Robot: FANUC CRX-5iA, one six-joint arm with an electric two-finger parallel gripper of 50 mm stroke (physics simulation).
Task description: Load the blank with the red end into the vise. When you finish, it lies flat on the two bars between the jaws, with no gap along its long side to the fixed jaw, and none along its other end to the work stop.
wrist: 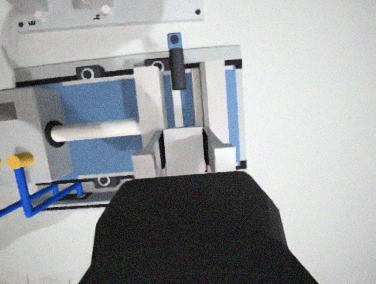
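The blank (184,145) is a pale block, held with its far end toward the work stop; a faint pink tint shows low beside the right finger, and its near end is hidden by the gripper body. My gripper (183,140) is shut on the blank, one finger on each long side, over the near part of the vise. The fixed jaw (216,102) is on the right and the moving jaw (149,97) on the left. Between them show two pale bars (178,110) (197,102). The dark work stop (177,70) lies beyond the blank, apart from it in the view. Height above the bars cannot be told.
The vise screw (95,130) runs left into a grey block (42,120). A blue crank handle (24,192) with a yellow knob (20,160) sticks out at the lower left. Dark clamps with ring-marked bolts sit along the vise edges. A grey panel (150,17) lies at the top.
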